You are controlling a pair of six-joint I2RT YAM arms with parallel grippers.
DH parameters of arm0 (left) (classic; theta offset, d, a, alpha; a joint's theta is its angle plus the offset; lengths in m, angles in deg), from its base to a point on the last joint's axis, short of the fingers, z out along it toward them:
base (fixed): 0 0 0 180
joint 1: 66.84 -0.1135 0.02 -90
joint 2: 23.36 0 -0.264 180
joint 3: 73.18 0 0.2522 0
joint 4: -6.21 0 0.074 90
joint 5: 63.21 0 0 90
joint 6: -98.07 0.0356 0 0
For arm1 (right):
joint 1: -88.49 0.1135 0.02 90
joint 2: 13.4 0 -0.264 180
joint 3: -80.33 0 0.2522 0
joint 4: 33.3 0 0.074 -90
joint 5: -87.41 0 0 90
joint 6: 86.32 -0.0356 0 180
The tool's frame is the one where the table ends.
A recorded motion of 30 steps. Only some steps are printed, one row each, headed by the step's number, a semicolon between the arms.
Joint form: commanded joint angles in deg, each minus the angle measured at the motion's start. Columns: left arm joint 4, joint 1, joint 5, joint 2, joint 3, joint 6; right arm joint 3, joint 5, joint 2, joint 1, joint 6, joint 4.
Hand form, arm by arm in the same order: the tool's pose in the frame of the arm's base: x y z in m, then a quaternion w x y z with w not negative. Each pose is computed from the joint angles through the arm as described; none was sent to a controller.
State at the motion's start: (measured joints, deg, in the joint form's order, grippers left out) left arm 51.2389 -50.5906 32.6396 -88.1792 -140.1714 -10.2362; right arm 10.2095 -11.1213 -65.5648 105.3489 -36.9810 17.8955
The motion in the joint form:
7: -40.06 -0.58 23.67 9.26 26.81 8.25; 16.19 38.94 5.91 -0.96 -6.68 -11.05
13: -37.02 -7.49 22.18 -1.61 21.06 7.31; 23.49 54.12 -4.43 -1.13 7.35 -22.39
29: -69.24 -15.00 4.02 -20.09 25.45 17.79; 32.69 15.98 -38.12 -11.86 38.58 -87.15
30: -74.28 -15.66 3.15 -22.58 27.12 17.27; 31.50 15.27 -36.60 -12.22 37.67 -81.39
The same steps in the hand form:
7: 0.2091 -0.0404 0.2278 0.58495 -0.10645 0.79997 0.08095; 0.1739 0.0308 0.2817 0.51597 0.35069 0.78008 0.04769
13: 0.2430 -0.0205 0.2168 0.52438 -0.14006 0.83128 0.11995; 0.1996 0.0298 0.2283 0.50760 0.29257 0.79593 -0.15244
29: 0.2830 -0.0001 0.1675 0.57845 -0.04466 0.81219 0.06120; 0.2775 0.0196 0.1447 0.59636 0.01826 0.80236 -0.01539
30: 0.2820 0.0027 0.1570 0.58487 -0.04911 0.80775 0.05529; 0.2781 0.0184 0.1465 0.57488 0.02197 0.81789 -0.00990

